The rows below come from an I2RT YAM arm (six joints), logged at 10 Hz.
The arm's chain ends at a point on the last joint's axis. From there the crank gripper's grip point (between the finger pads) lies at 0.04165 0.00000 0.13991 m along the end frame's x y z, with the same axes.
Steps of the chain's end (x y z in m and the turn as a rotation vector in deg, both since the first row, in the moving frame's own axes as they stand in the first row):
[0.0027, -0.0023, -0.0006, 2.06, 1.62, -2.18]
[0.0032, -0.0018, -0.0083, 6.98, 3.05, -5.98]
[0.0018, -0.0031, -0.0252, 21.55, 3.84, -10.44]
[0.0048, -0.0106, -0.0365, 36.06, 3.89, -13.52]
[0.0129, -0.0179, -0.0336, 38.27, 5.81, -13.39]
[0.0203, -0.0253, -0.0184, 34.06, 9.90, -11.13]
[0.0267, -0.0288, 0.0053, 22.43, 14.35, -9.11]
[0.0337, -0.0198, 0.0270, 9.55, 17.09, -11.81]
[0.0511, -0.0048, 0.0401, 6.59, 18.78, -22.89]
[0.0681, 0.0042, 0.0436, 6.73, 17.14, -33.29]
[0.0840, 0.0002, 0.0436, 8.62, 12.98, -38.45]
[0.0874, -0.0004, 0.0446, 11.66, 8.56, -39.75]
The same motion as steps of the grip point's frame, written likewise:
[0.0065, -0.0090, -0.0020, 2.06, 1.62, -2.18]
[0.0094, -0.0233, -0.0120, 6.98, 3.05, -5.98]
[0.0054, -0.0619, -0.0394, 21.55, 3.84, -10.44]
[0.0024, -0.1014, -0.0691, 36.06, 3.89, -13.52]
[0.0142, -0.1128, -0.0712, 38.27, 5.81, -13.39]
[0.0337, -0.1105, -0.0533, 34.06, 9.90, -11.13]
[0.0543, -0.0885, -0.0208, 22.43, 14.35, -9.11]
[0.0693, -0.0541, 0.0061, 9.55, 17.09, -11.81]
[0.0863, -0.0442, 0.0179, 6.59, 18.78, -22.89]
[0.0938, -0.0445, 0.0237, 6.73, 17.14, -33.29]
[0.0962, -0.0541, 0.0280, 8.62, 12.98, -38.45]
[0.0870, -0.0590, 0.0319, 11.66, 8.56, -39.75]

